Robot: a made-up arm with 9 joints.
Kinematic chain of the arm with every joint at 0, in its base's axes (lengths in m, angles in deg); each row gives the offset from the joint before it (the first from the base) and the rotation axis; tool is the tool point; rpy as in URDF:
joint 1: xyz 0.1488 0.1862 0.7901 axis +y
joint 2: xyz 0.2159 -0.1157 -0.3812 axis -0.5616 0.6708 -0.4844
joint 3: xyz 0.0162 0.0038 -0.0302 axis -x
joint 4: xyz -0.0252 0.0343 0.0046 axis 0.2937 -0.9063 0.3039
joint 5: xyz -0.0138 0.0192 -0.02 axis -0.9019 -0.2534 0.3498
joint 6: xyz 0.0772 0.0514 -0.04 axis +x
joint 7: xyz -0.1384 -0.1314 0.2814 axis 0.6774 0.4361 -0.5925
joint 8: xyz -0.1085 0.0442 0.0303 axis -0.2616 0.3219 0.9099
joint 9: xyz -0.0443 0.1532 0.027 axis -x
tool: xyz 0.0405 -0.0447 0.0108 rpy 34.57 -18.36 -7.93
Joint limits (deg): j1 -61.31..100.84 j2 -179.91..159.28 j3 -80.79..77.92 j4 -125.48..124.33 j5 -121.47..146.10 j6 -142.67..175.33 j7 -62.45..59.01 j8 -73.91..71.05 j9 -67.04..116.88
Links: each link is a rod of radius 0.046 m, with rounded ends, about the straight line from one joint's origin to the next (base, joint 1, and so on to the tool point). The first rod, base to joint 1, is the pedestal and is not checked.
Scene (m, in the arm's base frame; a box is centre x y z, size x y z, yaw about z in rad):
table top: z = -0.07
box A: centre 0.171 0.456 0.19 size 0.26 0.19 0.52 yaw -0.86
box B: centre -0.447 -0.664 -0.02 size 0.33 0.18 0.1 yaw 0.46
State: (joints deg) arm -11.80 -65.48 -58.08 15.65 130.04 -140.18 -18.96 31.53 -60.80
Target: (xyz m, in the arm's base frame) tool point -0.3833 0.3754 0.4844
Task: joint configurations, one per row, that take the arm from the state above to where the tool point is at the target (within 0.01 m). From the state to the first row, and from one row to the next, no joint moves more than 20 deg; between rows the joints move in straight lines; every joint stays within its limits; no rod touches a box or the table.
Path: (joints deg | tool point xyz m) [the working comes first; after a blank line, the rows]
Joints at the target: 65.30 -63.74 -77.76 4.47 96.99 -121.03 -33.02 48.20 -61.46
Straight joint move there: touches box A.

1: -12.31 -61.18 -44.78 -1.89 132.72 -129.00 -18.48 27.96 -61.84 | 0.7310 0.1107 0.2411
2: -12.81 -56.87 -31.47 -19.42 135.39 -117.83 -18.00 24.40 -62.88 | 0.6866 -0.0275 0.2190
3: -13.32 -52.57 -18.17 -36.96 138.07 -106.65 -17.52 20.83 -63.92 | 0.5923 -0.1538 0.2432
4: -13.82 -48.27 -4.86 -54.49 140.75 -95.47 -17.04 17.26 -64.96 | 0.4598 -0.2307 0.3172
5: -14.33 -43.96 8.44 -72.03 143.42 -84.30 -16.56 13.70 -66.00 | 0.3195 -0.2266 0.4277
6: -14.83 -39.66 21.75 -89.56 146.10 -73.12 -16.09 10.13 -67.04 | 0.2127 -0.1317 0.5458
7: -1.48 -43.67 5.16 -73.89 137.92 -81.11 -18.91 16.48 -66.11 | 0.1947 -0.2100 0.3901
8: 11.88 -47.69 -11.42 -58.22 129.73 -89.09 -21.73 22.82 -65.18 | 0.1254 -0.2018 0.2168
9: 25.23 -51.70 -28.01 -42.55 121.55 -97.08 -24.55 29.17 -64.25 | -0.0142 -0.1011 0.0907
10: 38.59 -55.71 -44.59 -26.88 113.36 -105.06 -27.38 35.51 -63.32 | -0.1955 0.0671 0.0832
11: 51.94 -59.73 -61.18 -11.20 105.18 -113.05 -30.20 41.86 -62.39 | -0.3448 0.2485 0.2272
12: 65.30 -63.74 -77.76 4.47 96.99 -121.03 -33.02 48.20 -61.46 | -0.3833 0.3754 0.4844

